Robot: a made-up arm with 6 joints.
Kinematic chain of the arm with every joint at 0, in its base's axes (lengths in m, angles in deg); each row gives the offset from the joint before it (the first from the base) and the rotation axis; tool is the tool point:
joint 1: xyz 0 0 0.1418 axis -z
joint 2: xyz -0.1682 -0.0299 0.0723 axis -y
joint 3: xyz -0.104 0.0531 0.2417 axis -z
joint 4: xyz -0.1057 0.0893 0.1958 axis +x
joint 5: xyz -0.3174 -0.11 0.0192 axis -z
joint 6: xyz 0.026 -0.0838 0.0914 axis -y
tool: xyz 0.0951 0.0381 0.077
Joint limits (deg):
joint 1: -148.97..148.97
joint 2: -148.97..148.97
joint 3: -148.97..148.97
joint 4: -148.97..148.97
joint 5: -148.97..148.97
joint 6: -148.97..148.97
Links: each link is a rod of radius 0.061 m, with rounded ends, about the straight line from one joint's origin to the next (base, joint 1, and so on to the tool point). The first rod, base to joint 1, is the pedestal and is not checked.
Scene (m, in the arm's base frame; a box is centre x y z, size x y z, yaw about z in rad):
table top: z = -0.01
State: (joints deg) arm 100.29 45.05 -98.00 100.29 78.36 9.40
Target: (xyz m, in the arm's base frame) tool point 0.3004 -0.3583 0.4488
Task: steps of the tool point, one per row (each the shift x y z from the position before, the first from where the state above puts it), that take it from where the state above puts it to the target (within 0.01 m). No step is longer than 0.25 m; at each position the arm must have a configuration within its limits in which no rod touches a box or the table.
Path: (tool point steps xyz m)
1: -0.0234 -0.1760 0.1187
2: 0.0491 -0.1898 0.0761
3: 0.1151 -0.1671 0.0309
4: 0.1605 -0.1177 -0.0110
5: 0.1794 -0.0567 -0.0477
6: 0.1726 0.0033 -0.0790

